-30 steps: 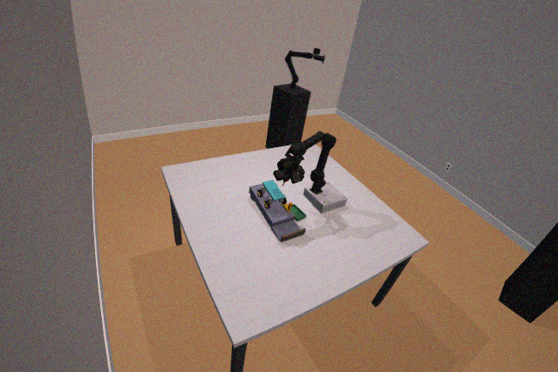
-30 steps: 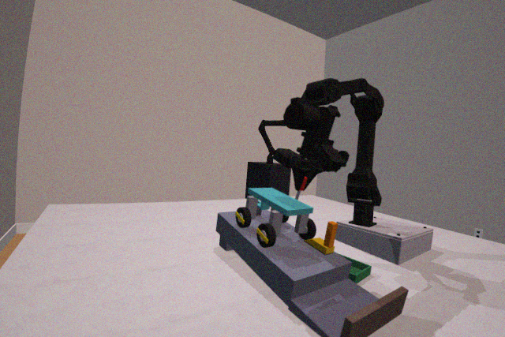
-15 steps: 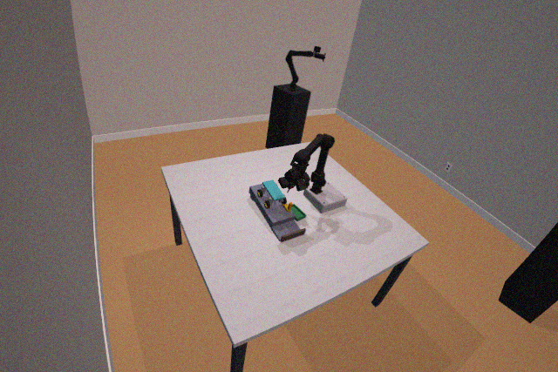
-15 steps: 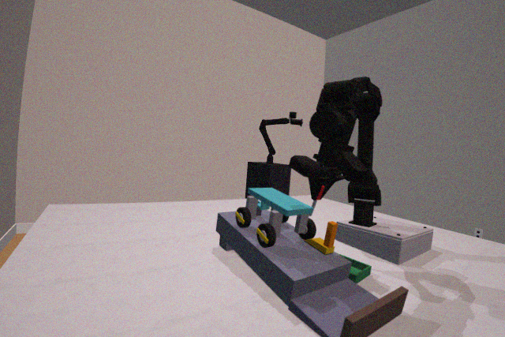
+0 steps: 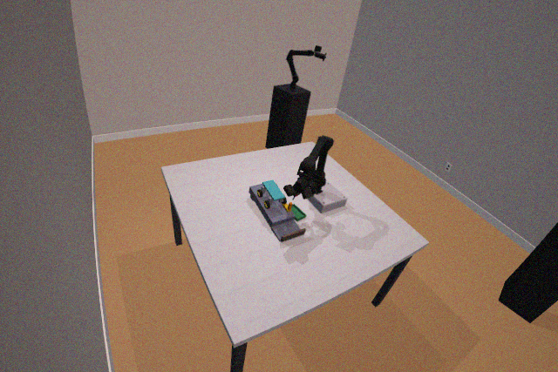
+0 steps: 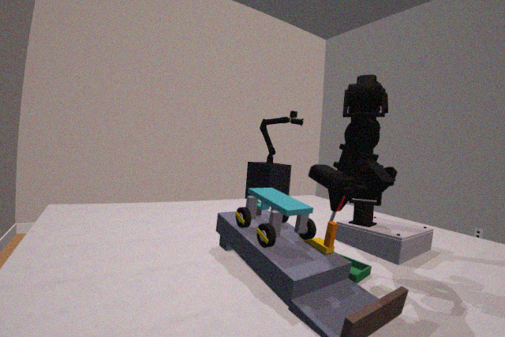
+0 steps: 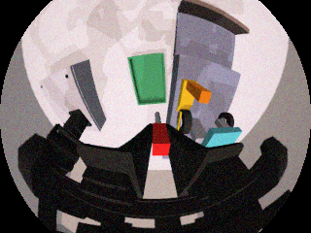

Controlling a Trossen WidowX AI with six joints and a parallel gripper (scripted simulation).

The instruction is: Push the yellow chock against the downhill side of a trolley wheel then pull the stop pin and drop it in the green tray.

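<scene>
Right now my gripper tip is 20 mm past the green tray, 20 mm to the right of it and 140 mm above it. The rest, counted from my gripper tip: yellow chock 50 mm ahead, 50 mm below; trolley 90 mm ahead, 100 mm to the right, 30 mm below; stop pin right at my gripper tip.
</scene>
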